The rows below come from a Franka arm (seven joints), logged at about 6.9 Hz.
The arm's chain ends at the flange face. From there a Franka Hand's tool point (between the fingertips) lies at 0.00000 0.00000 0.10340 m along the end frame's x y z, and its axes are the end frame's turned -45 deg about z.
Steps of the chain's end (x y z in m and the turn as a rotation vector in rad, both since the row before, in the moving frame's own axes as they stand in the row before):
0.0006 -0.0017 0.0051 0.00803 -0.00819 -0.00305
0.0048 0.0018 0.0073 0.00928 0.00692 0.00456
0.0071 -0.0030 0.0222 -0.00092 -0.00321 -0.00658
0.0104 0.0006 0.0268 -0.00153 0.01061 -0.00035
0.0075 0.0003 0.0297 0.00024 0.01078 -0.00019
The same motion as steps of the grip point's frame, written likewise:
0.0016 -0.0020 0.0051 0.01147 -0.00011 -0.00305
0.0033 0.0045 0.0073 0.00167 0.01146 0.00456
0.0068 0.0027 0.0222 0.00162 -0.00292 -0.00658
0.0076 0.0087 0.0268 -0.00858 0.00642 -0.00035
0.0059 0.0063 0.0297 -0.00745 0.00779 -0.00019

